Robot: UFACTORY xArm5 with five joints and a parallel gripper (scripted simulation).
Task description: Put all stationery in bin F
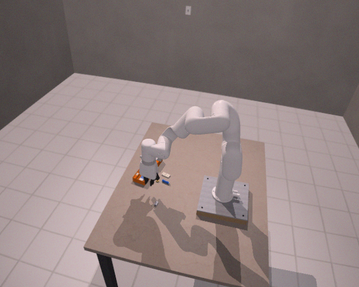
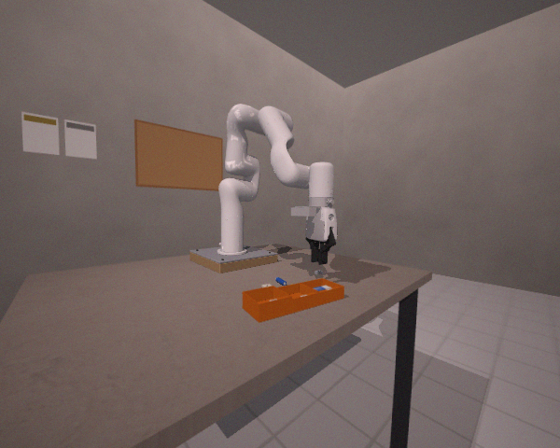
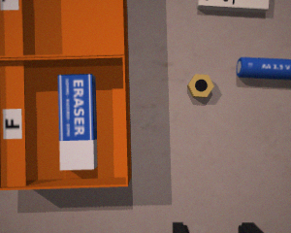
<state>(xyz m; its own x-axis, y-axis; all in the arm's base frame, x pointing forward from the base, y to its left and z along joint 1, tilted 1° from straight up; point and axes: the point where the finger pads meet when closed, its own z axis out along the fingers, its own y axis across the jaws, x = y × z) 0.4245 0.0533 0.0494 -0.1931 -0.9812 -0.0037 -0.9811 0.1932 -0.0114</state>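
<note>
My gripper is now 70 mm past the grey item, 90 mm to the right of it and 80 mm above it. From my hand the other things lie so: blue battery 80 mm behind, 90 mm to the right, 80 mm below; then brass hex nut 20 mm behind, 90 mm to the right, 80 mm below; then blue eraser 70 mm ahead, 80 mm to the right, 70 mm below.
</note>
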